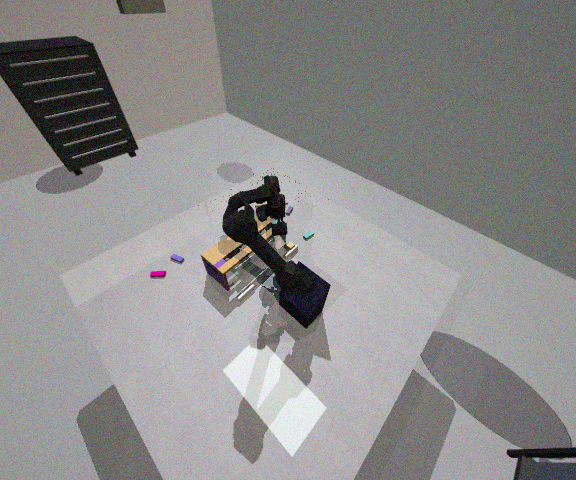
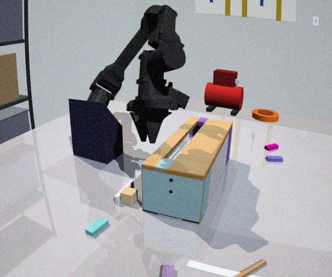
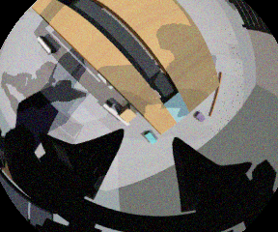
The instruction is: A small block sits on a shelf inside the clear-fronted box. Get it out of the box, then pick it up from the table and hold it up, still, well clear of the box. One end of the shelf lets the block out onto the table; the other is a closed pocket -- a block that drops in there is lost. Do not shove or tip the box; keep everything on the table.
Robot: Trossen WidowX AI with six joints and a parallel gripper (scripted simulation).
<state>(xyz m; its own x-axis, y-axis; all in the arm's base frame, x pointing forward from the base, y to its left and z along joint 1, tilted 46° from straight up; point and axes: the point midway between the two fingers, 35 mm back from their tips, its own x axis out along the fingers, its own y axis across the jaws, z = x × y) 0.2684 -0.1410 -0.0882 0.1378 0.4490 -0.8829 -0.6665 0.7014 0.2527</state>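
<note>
Now: the tan block 40 mm behind my gripper tip, 20 mm to the right of it and 150 mm below it. The rest, counted from my gripper tip: purple brick (310 mm ahead, 390 mm to the left, 160 mm below); box (40 mm ahead, 150 mm to the left, 100 mm below); cyan block (60 mm behind, 160 mm to the right, 160 mm below).
</note>
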